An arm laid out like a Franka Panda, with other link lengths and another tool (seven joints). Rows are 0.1 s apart.
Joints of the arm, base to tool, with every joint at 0 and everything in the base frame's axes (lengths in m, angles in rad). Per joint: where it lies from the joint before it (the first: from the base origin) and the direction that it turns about. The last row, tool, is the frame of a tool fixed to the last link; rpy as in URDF.
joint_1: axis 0 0 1 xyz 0.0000 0.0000 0.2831
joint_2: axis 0 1 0 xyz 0.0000 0.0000 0.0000
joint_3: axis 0 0 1 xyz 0.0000 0.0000 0.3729
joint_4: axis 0 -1 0 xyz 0.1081 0.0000 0.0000
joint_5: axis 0 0 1 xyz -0.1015 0.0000 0.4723
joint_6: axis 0 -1 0 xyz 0.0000 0.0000 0.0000
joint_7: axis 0 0 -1 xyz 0.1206 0.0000 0.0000
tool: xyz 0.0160 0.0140 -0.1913 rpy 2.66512 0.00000 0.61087
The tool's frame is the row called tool.
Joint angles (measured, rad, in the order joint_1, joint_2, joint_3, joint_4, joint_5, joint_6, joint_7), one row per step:
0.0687, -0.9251, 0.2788, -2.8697, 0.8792, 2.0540, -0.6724
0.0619, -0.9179, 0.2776, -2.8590, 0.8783, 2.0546, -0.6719
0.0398, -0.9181, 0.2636, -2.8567, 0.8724, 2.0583, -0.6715
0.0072, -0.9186, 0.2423, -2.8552, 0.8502, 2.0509, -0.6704
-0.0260, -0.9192, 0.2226, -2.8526, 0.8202, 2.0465, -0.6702
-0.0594, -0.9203, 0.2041, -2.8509, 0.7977, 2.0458, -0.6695
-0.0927, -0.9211, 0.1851, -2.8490, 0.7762, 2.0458, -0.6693
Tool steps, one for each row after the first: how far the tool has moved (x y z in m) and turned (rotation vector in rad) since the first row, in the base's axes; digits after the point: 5 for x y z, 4 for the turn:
0.00414, -0.00099, 0.00406, 0.0021, -0.0032, -0.0056
0.01141, -0.01393, 0.00758, 0.0078, -0.0086, -0.0359
0.01852, -0.03372, 0.00924, 0.0054, -0.0058, -0.0698
0.02508, -0.05437, 0.01099, -0.0058, -0.0075, -0.1013
0.03115, -0.07500, 0.01310, -0.0117, -0.0106, -0.1378
0.03642, -0.09602, 0.01534, -0.0166, -0.0141, -0.1748

